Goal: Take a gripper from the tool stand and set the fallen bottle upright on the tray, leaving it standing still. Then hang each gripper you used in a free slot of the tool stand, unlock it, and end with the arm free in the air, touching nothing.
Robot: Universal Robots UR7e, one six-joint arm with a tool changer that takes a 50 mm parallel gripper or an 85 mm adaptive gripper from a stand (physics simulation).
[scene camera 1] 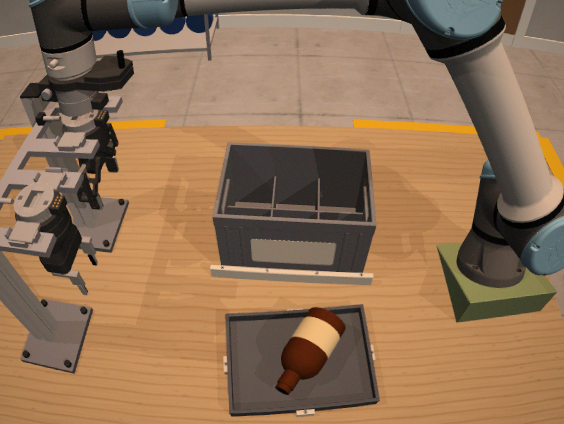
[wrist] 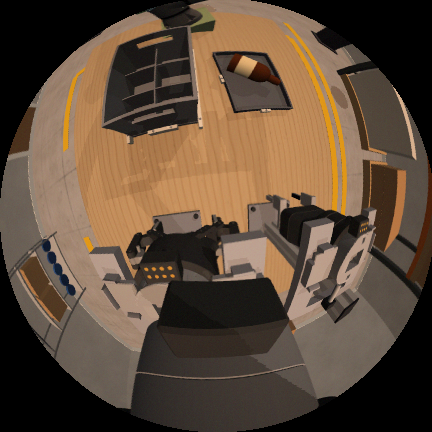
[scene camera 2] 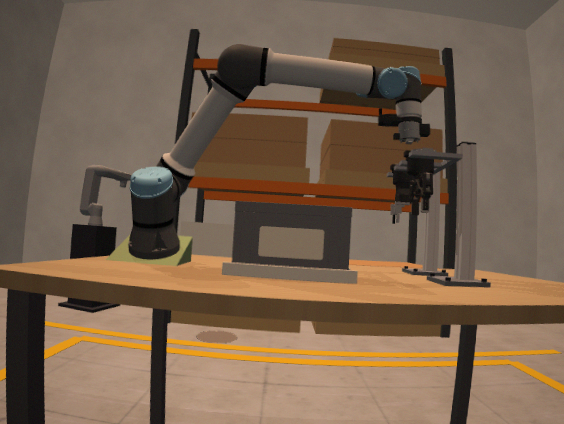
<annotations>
brown bottle: scene camera 1; wrist
same spot on tool stand: [wrist: 242, 251] = [scene camera 1: 90, 145]
same spot on brown bottle: [wrist: 239, 64] = [scene camera 1: 307, 319]
</annotations>
